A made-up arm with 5 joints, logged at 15 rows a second.
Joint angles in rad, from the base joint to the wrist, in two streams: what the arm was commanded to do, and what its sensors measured. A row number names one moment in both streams.
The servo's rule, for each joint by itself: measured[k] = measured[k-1] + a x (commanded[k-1-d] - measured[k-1]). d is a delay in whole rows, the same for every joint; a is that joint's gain. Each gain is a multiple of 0.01, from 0.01 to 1. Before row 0 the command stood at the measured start. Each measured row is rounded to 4 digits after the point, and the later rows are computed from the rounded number. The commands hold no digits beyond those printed.
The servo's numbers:
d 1
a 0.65 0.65 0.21 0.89 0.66
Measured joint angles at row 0:
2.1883, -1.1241, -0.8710, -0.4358, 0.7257
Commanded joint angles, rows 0 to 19:
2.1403, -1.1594, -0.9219, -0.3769, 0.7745
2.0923, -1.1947, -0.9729, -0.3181, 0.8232
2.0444, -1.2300, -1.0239, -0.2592, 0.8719
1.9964, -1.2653, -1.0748, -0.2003, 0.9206
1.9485, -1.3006, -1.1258, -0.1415, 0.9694
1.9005, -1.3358, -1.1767, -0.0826, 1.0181
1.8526, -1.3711, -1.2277, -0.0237, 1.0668
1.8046, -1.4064, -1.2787, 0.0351, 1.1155
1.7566, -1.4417, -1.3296, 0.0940, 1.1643
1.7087, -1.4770, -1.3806, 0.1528, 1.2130
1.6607, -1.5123, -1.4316, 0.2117, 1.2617
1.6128, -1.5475, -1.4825, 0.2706, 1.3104
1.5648, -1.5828, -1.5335, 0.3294, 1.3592
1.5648, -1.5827, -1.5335, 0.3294, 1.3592
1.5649, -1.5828, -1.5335, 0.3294, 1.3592
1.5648, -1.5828, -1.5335, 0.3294, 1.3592
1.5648, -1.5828, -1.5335, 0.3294, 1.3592
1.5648, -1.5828, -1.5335, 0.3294, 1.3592
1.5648, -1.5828, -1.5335, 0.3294, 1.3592
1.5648, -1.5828, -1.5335, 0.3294, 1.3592
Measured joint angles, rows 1 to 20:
2.1883, -1.1241, -0.8710, -0.4358, 0.7257
2.1571, -1.1470, -0.8817, -0.3834, 0.7579
2.1150, -1.1780, -0.9009, -0.3253, 0.8010
2.0691, -1.2118, -0.9267, -0.2665, 0.8478
2.0218, -1.2466, -0.9578, -0.2076, 0.8958
1.9742, -1.2817, -0.9931, -0.1488, 0.9444
1.9263, -1.3169, -1.0317, -0.0899, 0.9930
1.8784, -1.3521, -1.0729, -0.0310, 1.0417
1.8304, -1.3874, -1.1161, 0.0278, 1.0904
1.7824, -1.4227, -1.1609, 0.0867, 1.1392
1.7345, -1.4580, -1.2070, 0.1455, 1.1879
1.6865, -1.4933, -1.2542, 0.2044, 1.2366
1.6386, -1.5285, -1.3021, 0.2633, 1.2853
1.5906, -1.5638, -1.3507, 0.3221, 1.3341
1.5738, -1.5761, -1.3891, 0.3286, 1.3507
1.5680, -1.5805, -1.4194, 0.3293, 1.3563
1.5659, -1.5820, -1.4434, 0.3294, 1.3582
1.5652, -1.5825, -1.4623, 0.3294, 1.3589
1.5649, -1.5827, -1.4773, 0.3294, 1.3591
1.5648, -1.5828, -1.4891, 0.3294, 1.3592

